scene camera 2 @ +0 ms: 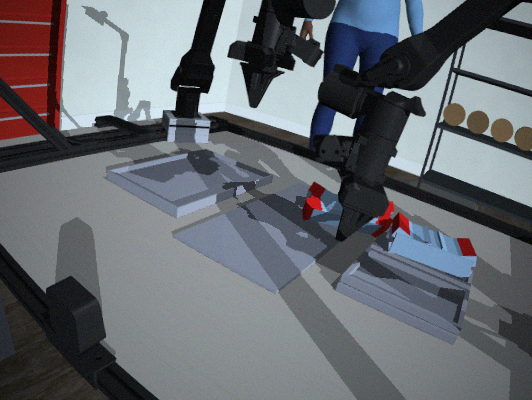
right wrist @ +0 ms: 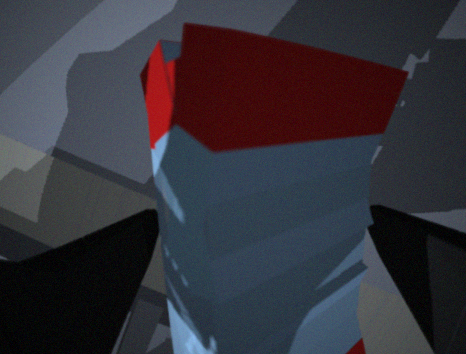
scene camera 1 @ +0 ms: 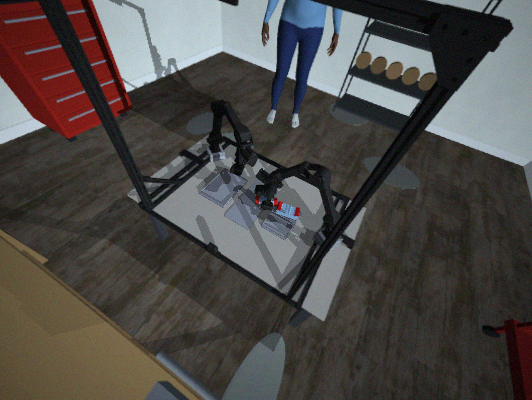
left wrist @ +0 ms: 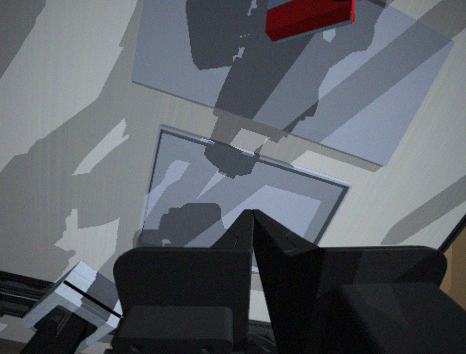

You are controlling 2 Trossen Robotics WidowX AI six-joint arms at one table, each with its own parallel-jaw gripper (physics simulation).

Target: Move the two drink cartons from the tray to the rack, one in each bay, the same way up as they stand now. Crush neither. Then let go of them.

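Pixels of known places: left gripper, fingertip midpoint: (scene camera 2: 253,107) (left wrist: 250,216); right gripper, fingertip midpoint: (scene camera 2: 338,226) (right wrist: 262,218); left arm's base, origin of the base link: (scene camera 2: 185,115) (scene camera 1: 214,149) (left wrist: 66,326).
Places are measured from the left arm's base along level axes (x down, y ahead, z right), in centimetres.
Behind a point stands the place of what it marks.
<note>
A blue carton with red ends (scene camera 1: 289,210) @[y 62.4, x 0.7, z -21.8 cm] (scene camera 2: 430,254) @[y 63.6, x 2.0, z -18.9 cm] lies in the rear bay of the grey rack (scene camera 2: 400,311) @[y 70.0, x 4.6, z -8.4 cm]; the front bay is empty. The second carton (scene camera 2: 327,212) @[y 51.7, x 1.0, z -8.5 cm] (left wrist: 310,19) @[y 46.6, x -0.5, z -8.4 cm] (right wrist: 270,200) @[y 49.5, x -0.3, z -10.6 cm] lies on its side on the flat grey plate, its near end close to the first carton. My right gripper (scene camera 1: 267,206) @[y 50.5, x 4.2, z -12.3 cm] (scene camera 2: 341,237) @[y 50.5, x 4.2, z -12.3 cm] (right wrist: 262,218) @[y 50.5, x 4.2, z -12.3 cm] is open, with its fingers on either side of the second carton and partly hiding it in the scene views. My left gripper (scene camera 2: 254,106) @[y 34.0, x -9.4, z -2.4 cm] (left wrist: 250,216) @[y 34.0, x -9.4, z -2.4 cm] is shut and empty, high above the walled tray (scene camera 2: 140,194) @[y 36.4, x 5.0, z 15.2 cm] (left wrist: 320,177) @[y 40.6, x 3.9, z 6.8 cm], which holds no carton.
The flat plate (scene camera 2: 235,241) (left wrist: 400,115) lies between the tray and the rack. A dark frame rail runs along the table edges, with a black block (scene camera 2: 75,312) @[y 68.5, x 0.3, z 24.8 cm] on the front one. A person (scene camera 1: 300,55) stands behind the table.
</note>
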